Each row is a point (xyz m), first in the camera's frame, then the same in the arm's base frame.
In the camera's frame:
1: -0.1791 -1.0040 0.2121
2: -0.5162 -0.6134 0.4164
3: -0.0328 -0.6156 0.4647
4: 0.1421 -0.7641 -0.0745
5: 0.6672 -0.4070 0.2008
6: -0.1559 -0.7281 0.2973
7: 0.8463 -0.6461 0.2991
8: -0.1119 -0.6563 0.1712
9: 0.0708 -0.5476 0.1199
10: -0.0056 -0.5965 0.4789
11: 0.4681 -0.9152 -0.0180
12: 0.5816 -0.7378 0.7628
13: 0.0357 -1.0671 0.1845
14: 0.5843 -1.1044 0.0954
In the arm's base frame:
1: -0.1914 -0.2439 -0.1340
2: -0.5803 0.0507 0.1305
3: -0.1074 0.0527 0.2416
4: 0.1413 0.0854 -0.2880
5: 0.6001 0.3602 0.1514
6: -0.2005 -0.0072 0.0328
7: 0.7847 0.1096 0.1965
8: -0.1478 0.1018 -0.0585
9: 0.0305 0.2281 -0.0490
10: -0.0837 0.0675 0.2644
11: 0.4693 -0.0627 -0.2357
12: 0.4752 -0.1315 0.5701
13: 0.0295 -0.2868 -0.1497
14: 0.5860 -0.2730 -0.1699

